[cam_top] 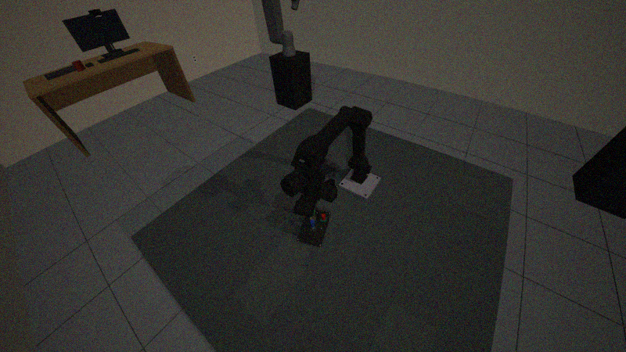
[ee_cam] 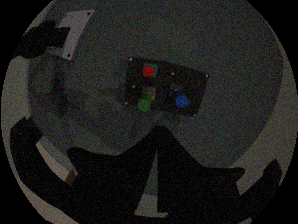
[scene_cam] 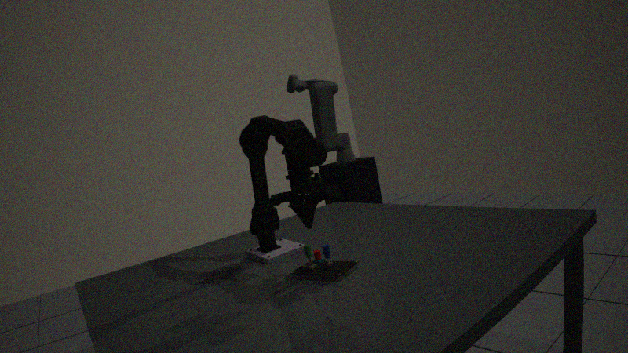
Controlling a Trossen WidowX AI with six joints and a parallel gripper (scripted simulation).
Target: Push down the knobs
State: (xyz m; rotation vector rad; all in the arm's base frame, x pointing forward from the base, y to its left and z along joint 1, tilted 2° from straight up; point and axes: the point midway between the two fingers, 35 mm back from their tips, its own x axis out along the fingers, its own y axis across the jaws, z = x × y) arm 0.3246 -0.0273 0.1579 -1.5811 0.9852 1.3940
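Right now my gripper tip is 7 cm above the green knob, 2 cm past it and 1 cm to the left of it. Round my gripper tip: blue knob (7 cm below, 2 cm to the left, 2 cm ahead).
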